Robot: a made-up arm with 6 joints. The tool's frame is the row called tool.
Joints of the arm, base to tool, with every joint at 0 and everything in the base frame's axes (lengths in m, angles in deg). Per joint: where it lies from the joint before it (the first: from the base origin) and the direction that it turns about. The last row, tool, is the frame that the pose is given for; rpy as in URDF.
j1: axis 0 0 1 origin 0 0 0.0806
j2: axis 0.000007 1 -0.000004 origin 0 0 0
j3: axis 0.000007 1 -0.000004 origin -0.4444 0 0.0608
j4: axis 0.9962 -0.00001 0.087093 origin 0.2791 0 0.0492
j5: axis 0.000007 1 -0.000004 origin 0 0 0
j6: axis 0.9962 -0.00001 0.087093 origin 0.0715 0 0.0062
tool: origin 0 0 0 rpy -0.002 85.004 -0.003
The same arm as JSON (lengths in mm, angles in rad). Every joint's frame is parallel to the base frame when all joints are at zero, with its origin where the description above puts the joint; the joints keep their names.
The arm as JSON. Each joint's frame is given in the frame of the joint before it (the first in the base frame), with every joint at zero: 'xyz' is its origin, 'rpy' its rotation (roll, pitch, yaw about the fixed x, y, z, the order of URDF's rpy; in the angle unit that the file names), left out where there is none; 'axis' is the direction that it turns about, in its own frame. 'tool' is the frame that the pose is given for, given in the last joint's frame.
{"units": {"length": "mm", "angle": "rad"}, "joints": [
  {"name": "j1", "type": "revolute", "origin": {"xyz": [0.0, 0.0, 80.6]}, "axis": [0.0, 0.0, 1.0]},
  {"name": "j2", "type": "revolute", "origin": {"xyz": [0.0, 0.0, 0.0]}, "axis": [0.0, 1.0, 0.0]},
  {"name": "j3", "type": "revolute", "origin": {"xyz": [-444.4, 0.0, 60.8]}, "axis": [0.0, 1.0, 0.0]},
  {"name": "j4", "type": "revolute", "origin": {"xyz": [279.1, 0.0, 49.2]}, "axis": [0.9962, 0.0, 0.0871]},
  {"name": "j5", "type": "revolute", "origin": {"xyz": [0.0, 0.0, 0.0]}, "axis": [0.0, 1.0, 0.0]},
  {"name": "j6", "type": "revolute", "origin": {"xyz": [71.5, 0.0, 6.2]}, "axis": [0.9962, 0.0, 0.0871]}
], "tool": {"origin": {"xyz": [0.0, 0.0, 0.0], "rpy": [0.0, 1.4836, -0.0001]}}}

